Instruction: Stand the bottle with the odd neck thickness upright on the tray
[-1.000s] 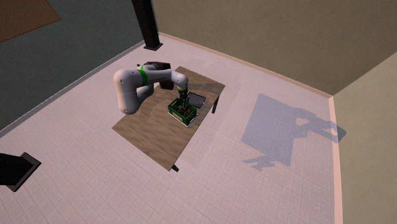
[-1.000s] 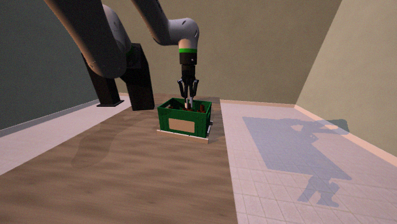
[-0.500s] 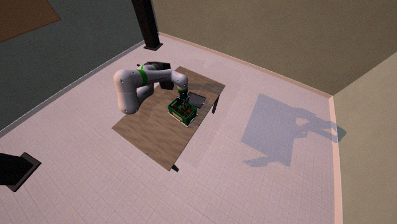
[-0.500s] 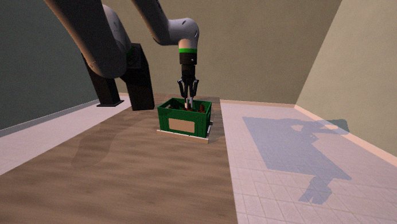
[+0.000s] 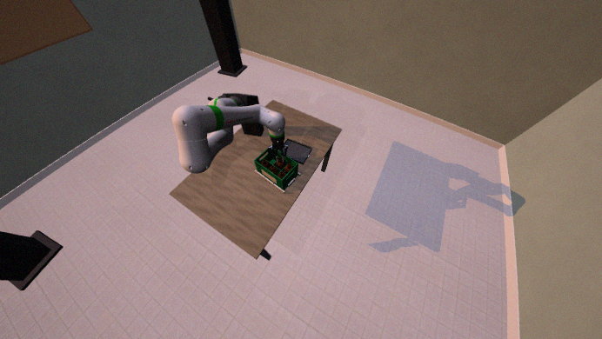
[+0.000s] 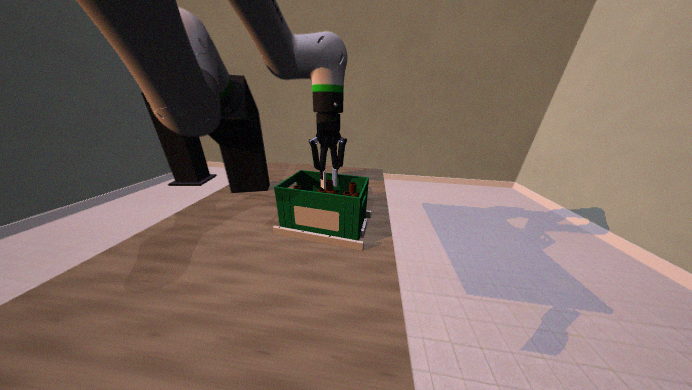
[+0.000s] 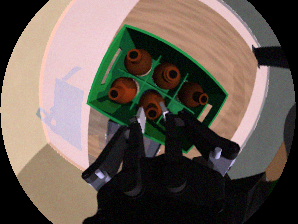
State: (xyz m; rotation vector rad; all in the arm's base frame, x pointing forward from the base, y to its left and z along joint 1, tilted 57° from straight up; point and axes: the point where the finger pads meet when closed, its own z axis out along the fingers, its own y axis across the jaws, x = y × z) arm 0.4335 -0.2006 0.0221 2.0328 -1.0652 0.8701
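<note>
My hand is 9 cm above the green crate, 4 cm to the left of it and 1 cm past it. The rest, counted from my hand: brown bottle 9 cm to the right, 8 cm below, 2 cm behind; then dark tray 23 cm to the left, 16 cm below, 4 cm ahead.
</note>
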